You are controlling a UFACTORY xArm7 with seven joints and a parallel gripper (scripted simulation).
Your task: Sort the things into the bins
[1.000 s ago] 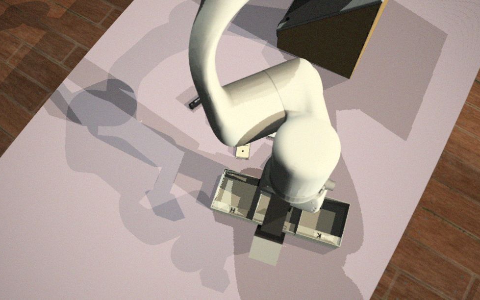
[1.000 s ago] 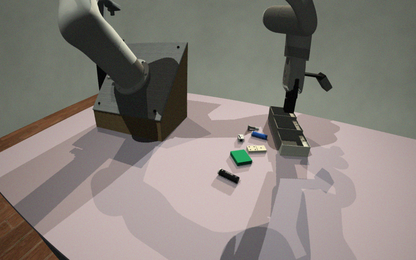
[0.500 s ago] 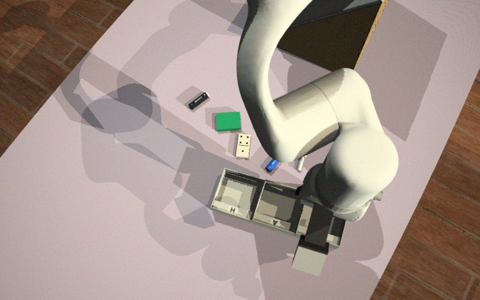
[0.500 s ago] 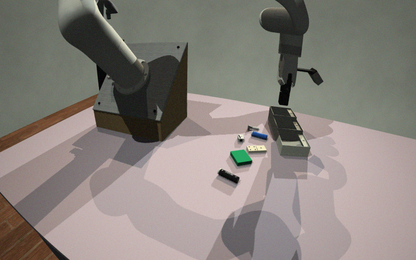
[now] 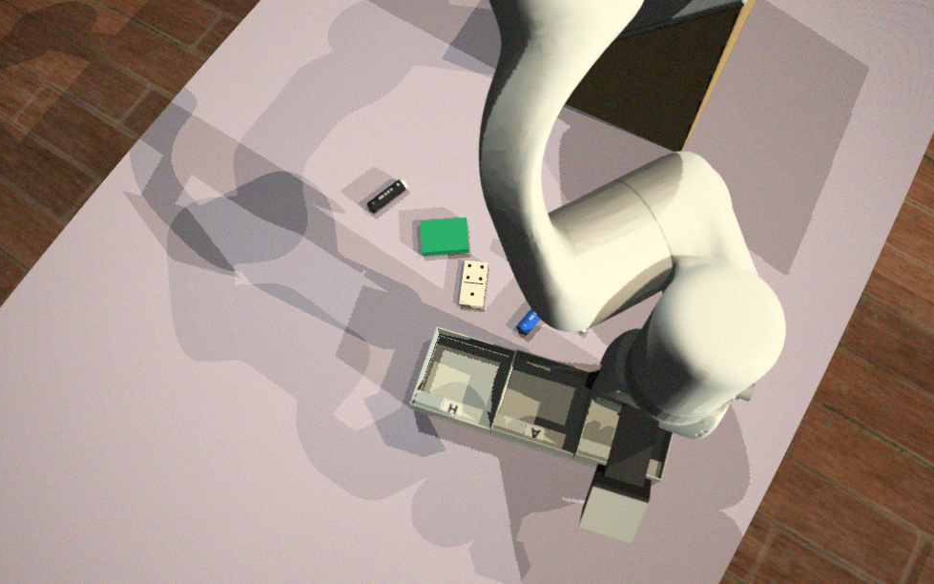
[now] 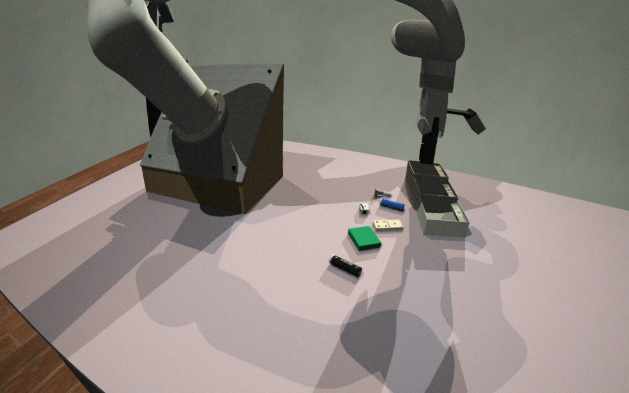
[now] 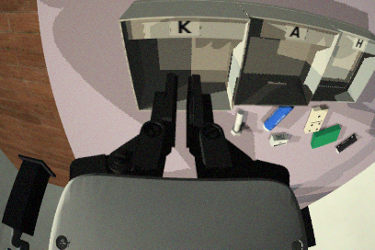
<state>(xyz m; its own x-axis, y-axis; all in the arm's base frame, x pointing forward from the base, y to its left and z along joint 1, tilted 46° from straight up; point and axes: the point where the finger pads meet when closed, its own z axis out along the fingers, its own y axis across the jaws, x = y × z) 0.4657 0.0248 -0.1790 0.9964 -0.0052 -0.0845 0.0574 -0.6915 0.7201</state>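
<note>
The domino is 80 mm behind my hand, 210 mm to the right of it and 70 mm below it. Also, from my hand: three-part bin row (20 mm ahead, 80 mm to the right, 60 mm below); then blue battery (70 mm behind, 130 mm to the right, 70 mm below); then bolt (100 mm behind, 80 mm to the right, 70 mm below).
</note>
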